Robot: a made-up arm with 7 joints. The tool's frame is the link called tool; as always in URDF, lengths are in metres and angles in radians. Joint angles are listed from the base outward.
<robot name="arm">
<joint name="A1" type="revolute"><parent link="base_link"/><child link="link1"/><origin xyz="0.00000 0.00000 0.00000" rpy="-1.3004 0.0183 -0.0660"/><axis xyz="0 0 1"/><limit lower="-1.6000" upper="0.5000"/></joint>
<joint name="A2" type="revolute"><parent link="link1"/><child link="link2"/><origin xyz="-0.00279 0.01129 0.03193" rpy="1.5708 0.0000 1.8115"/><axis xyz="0 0 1"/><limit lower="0.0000" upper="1.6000"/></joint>
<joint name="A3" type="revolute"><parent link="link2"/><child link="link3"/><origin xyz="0.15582 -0.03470 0.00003" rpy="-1.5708 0.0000 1.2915"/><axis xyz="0 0 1"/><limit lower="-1.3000" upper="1.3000"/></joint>
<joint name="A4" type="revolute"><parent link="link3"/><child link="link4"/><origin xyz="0.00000 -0.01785 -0.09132" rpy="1.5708 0.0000 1.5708"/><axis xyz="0 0 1"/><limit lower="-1.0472" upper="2.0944"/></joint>
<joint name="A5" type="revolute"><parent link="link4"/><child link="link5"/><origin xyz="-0.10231 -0.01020 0.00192" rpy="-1.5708 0.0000 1.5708"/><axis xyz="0 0 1"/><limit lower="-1.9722" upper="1.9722"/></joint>
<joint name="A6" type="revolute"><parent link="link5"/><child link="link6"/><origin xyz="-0.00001 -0.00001 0.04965" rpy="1.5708 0.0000 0.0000"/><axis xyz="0 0 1"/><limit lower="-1.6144" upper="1.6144"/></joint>
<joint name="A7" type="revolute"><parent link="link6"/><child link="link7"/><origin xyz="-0.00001 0.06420 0.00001" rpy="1.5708 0.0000 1.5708"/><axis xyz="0 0 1"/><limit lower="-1.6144" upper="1.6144"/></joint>
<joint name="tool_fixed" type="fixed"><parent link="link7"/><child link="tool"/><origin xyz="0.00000 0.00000 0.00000"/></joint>
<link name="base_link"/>
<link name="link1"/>
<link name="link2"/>
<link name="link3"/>
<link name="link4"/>
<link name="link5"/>
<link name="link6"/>
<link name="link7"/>
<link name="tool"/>
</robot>
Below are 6 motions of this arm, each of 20 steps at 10 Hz.
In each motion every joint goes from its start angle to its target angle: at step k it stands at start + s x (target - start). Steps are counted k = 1, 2, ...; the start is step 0. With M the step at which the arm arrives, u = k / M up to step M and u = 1 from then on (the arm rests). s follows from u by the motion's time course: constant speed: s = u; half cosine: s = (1 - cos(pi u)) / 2; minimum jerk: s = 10 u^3 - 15 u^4 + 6 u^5.
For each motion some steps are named. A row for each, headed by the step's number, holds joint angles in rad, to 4 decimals.
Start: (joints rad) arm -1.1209 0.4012 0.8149 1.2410 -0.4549 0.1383 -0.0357
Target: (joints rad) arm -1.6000 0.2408 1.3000 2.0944 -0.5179 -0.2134 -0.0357
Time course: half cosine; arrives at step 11
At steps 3, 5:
3: -1.2036 0.3735 0.8986 1.3883 -0.4658 0.0776 -0.0357
5: -1.3264 0.3324 1.0229 1.6070 -0.4819 -0.0125 -0.0357

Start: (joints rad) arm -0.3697 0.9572 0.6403 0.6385 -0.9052 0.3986 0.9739
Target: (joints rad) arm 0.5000 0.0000 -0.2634 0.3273 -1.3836 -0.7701 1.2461
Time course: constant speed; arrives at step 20
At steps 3, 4, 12, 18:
3: -0.2392 0.8136 0.5047 0.5918 -0.9770 0.2233 1.0147
4: -0.1958 0.7658 0.4596 0.5763 -1.0009 0.1649 1.0283
12: 0.1521 0.3829 0.0981 0.4518 -1.1922 -0.3026 1.1372
18: 0.4130 0.0957 -0.1730 0.3584 -1.3358 -0.6532 1.2189

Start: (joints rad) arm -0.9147 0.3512 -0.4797 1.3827 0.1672 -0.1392 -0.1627
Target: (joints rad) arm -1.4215 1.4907 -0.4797 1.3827 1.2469 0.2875 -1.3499
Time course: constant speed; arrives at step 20
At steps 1, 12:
1: -0.9400 0.4082 -0.4797 1.3827 0.2212 -0.1179 -0.2221
12: -1.2188 1.0349 -0.4797 1.3827 0.8150 0.1168 -0.8750

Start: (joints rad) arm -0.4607 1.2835 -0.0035 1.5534 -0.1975 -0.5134 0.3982
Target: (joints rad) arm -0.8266 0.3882 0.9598 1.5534 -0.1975 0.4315 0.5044
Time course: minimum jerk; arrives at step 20
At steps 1, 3, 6, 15, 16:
1: -0.4611 1.2825 -0.0024 1.5534 -0.1975 -0.5123 0.3983
3: -0.4704 1.2597 0.0221 1.5534 -0.1975 -0.4883 0.4010
6: -0.5204 1.1375 0.1536 1.5534 -0.1975 -0.3593 0.4155
15: -0.7887 0.4809 0.8601 1.5534 -0.1975 0.3337 0.4934
16: -0.8054 0.4401 0.9040 1.5534 -0.1975 0.3768 0.4982

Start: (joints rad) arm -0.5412 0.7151 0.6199 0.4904 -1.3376 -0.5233 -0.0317
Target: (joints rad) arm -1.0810 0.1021 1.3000 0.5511 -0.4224 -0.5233 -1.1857
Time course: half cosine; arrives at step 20
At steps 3, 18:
3: -0.5706 0.6817 0.6570 0.4937 -1.2877 -0.5233 -0.0946
18: -1.0678 0.1171 1.2834 0.5496 -0.4448 -0.5233 -1.1575

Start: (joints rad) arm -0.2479 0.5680 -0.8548 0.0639 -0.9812 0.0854 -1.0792
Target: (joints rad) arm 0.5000 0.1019 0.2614 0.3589 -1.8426 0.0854 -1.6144
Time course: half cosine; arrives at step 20
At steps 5, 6, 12, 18, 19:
5: -0.1384 0.4997 -0.6913 0.1071 -1.1073 0.0854 -1.1576
6: -0.0938 0.4719 -0.6247 0.1247 -1.1587 0.0854 -1.1895
12: 0.2416 0.2629 -0.1242 0.2570 -1.5450 0.0854 -1.4295
18: 0.4817 0.1133 0.2341 0.3517 -1.8215 0.0854 -1.6013
19: 0.4954 0.1048 0.2545 0.3571 -1.8373 0.0854 -1.6111

